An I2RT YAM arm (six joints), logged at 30 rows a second.
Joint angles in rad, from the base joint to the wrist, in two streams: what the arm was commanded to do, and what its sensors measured. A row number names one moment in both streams.
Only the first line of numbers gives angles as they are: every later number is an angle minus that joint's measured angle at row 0.
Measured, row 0: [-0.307, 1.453, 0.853, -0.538, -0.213, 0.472]
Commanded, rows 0 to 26: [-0.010, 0.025, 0.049, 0.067, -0.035, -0.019]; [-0.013, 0.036, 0.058, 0.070, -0.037, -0.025]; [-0.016, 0.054, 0.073, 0.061, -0.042, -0.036]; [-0.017, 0.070, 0.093, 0.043, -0.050, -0.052]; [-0.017, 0.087, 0.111, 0.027, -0.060, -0.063]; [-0.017, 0.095, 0.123, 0.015, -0.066, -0.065]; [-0.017, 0.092, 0.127, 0.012, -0.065, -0.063]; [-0.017, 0.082, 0.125, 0.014, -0.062, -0.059]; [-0.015, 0.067, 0.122, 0.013, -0.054, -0.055]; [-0.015, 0.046, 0.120, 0.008, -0.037, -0.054]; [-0.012, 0.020, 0.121, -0.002, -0.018, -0.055]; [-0.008, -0.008, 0.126, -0.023, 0.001, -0.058]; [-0.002, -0.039, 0.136, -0.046, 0.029, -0.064]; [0.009, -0.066, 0.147, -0.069, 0.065, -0.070]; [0.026, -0.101, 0.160, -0.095, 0.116, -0.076]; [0.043, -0.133, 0.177, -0.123, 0.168, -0.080]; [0.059, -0.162, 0.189, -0.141, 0.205, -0.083]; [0.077, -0.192, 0.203, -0.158, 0.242, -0.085]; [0.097, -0.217, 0.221, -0.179, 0.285, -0.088]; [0.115, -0.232, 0.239, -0.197, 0.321, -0.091]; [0.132, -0.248, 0.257, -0.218, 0.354, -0.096]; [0.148, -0.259, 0.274, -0.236, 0.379, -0.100]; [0.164, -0.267, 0.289, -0.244, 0.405, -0.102]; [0.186, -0.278, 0.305, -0.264, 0.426, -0.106]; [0.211, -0.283, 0.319, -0.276, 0.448, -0.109]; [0.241, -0.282, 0.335, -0.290, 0.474, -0.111]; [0.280, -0.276, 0.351, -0.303, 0.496, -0.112]
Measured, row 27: [0.219, -0.285, 0.321, -0.201, 0.373, -0.092]
